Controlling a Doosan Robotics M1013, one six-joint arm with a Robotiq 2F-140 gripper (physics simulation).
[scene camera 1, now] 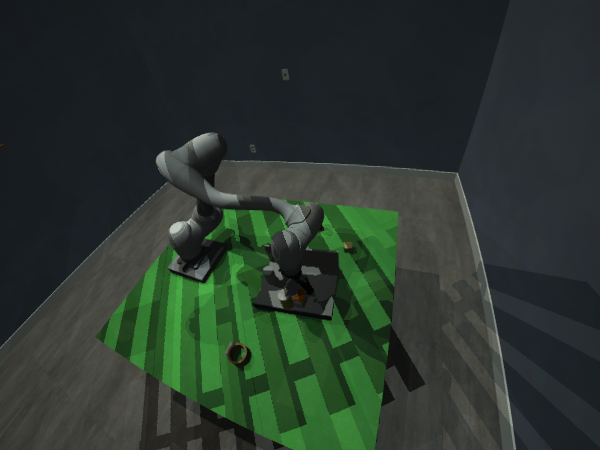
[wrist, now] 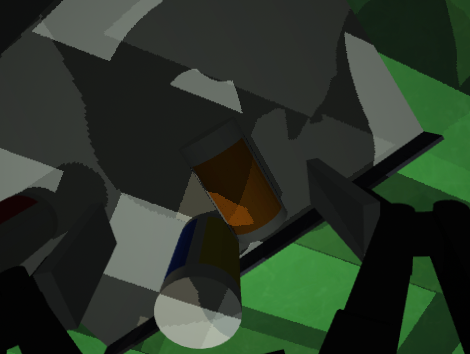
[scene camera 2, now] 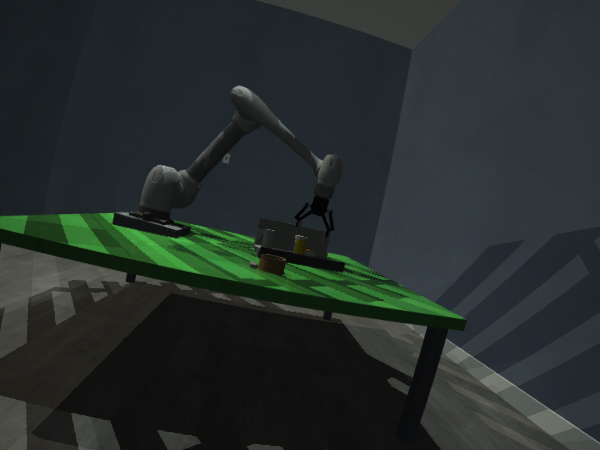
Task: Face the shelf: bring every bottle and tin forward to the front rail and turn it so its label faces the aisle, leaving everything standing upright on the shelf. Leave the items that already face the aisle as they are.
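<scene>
My gripper is open above the shelf, its fingers on either side of and above the tins. An orange tin lies on its side, one end by the black front rail. A yellow-and-blue tin stands upright beside it at the rail, yellow toward scene camera 2. A grey tin stands farther left; its red patch shows at the wrist view's left edge, partly cut off.
The shelf's back panel rises behind the tins. A brown ring and a small grey piece lie in front on the green table. A small wooden block lies behind right. A small dark red thing shows past the wrist.
</scene>
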